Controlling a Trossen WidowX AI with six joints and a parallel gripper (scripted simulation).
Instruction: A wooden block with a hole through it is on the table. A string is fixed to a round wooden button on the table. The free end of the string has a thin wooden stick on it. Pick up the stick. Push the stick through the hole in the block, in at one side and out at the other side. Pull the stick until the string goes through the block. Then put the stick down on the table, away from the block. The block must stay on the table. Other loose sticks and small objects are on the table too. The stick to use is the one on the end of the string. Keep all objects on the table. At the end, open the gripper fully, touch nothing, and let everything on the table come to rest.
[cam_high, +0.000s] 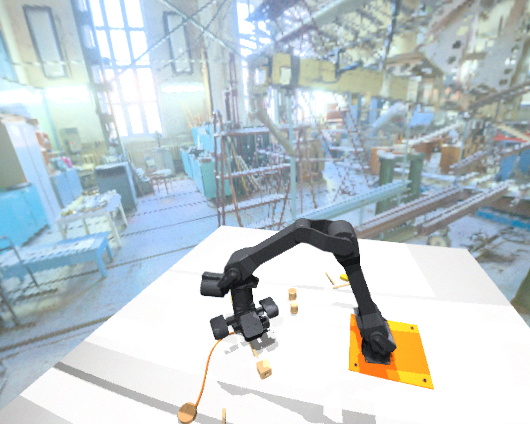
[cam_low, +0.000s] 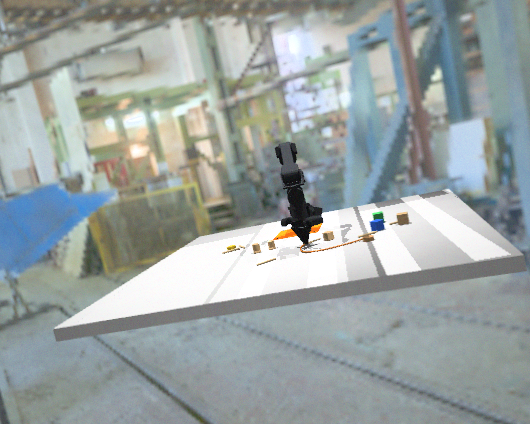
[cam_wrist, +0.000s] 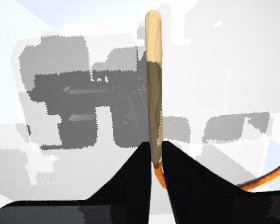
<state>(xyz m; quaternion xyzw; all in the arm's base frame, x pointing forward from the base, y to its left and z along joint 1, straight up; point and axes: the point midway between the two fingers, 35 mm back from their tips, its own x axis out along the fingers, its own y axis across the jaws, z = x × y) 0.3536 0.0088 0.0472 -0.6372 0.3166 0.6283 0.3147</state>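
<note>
The blue cube lies 60 mm behind my gripper tip and 270 mm to the left of it. The rest, counted from my gripper tip: green cube (200 mm behind, 290 mm to the left, 10 mm above); round wooden button (80 mm ahead, 210 mm to the left, 10 mm below); thin wooden stick (10 mm behind, 10 mm to the left).
</note>
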